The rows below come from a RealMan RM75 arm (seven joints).
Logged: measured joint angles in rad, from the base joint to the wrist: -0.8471 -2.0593 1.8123 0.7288 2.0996 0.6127 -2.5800; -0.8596 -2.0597 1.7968 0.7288 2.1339 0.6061 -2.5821; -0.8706 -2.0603 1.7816 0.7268 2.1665 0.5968 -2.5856; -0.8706 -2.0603 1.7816 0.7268 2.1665 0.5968 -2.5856; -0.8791 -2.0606 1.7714 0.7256 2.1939 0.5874 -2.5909; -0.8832 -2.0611 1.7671 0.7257 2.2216 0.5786 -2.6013; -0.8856 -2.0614 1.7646 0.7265 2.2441 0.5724 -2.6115; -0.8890 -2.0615 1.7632 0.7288 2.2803 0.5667 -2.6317; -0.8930 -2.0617 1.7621 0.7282 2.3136 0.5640 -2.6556; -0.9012 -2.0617 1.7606 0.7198 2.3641 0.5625 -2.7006; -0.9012 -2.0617 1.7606 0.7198 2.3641 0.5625 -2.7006; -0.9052 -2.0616 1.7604 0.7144 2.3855 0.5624 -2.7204; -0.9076 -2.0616 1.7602 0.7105 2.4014 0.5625 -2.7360; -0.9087 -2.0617 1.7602 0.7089 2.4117 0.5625 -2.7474; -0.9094 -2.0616 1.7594 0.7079 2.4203 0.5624 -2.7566; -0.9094 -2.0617 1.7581 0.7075 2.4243 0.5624 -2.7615; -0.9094 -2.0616 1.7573 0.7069 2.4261 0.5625 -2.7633; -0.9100 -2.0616 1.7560 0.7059 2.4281 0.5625 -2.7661; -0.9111 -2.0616 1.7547 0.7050 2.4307 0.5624 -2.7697
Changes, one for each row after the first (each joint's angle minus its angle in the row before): -0.0125 -0.0004 -0.0155 0.0000 0.0343 -0.0066 -0.0021; -0.0110 -0.0006 -0.0152 -0.0020 0.0326 -0.0093 -0.0035; 0.0000 0.0000 0.0000 0.0000 0.0000 0.0000 0.0000; -0.0085 -0.0003 -0.0102 -0.0012 0.0274 -0.0094 -0.0053; -0.0041 -0.0005 -0.0043 0.0001 0.0277 -0.0088 -0.0104; -0.0024 -0.0003 -0.0025 0.0008 0.0225 -0.0062 -0.0102; -0.0034 -0.0001 -0.0014 0.0023 0.0362 -0.0057 -0.0202; -0.0040 -0.0002 -0.0011 -0.0006 0.0333 -0.0027 -0.0239; -0.0082 0.0000 -0.0015 -0.0084 0.0505 -0.0015 -0.0450; 0.0000 0.0000 0.0000 0.0000 0.0000 0.0000 0.0000; -0.0040 0.0001 -0.0002 -0.0054 0.0214 -0.0001 -0.0198; -0.0024 0.0000 -0.0002 -0.0039 0.0159 0.0001 -0.0156; -0.0011 -0.0001 0.0000 -0.0016 0.0103 0.0000 -0.0114; -0.0007 0.0001 -0.0008 -0.0010 0.0086 -0.0001 -0.0092; 0.0000 -0.0001 -0.0013 -0.0004 0.0040 0.0000 -0.0049; 0.0000 0.0001 -0.0008 -0.0006 0.0018 0.0001 -0.0018; -0.0006 0.0000 -0.0013 -0.0010 0.0020 0.0000 -0.0028; -0.0011 0.0000 -0.0013 -0.0009 0.0026 -0.0001 -0.0036
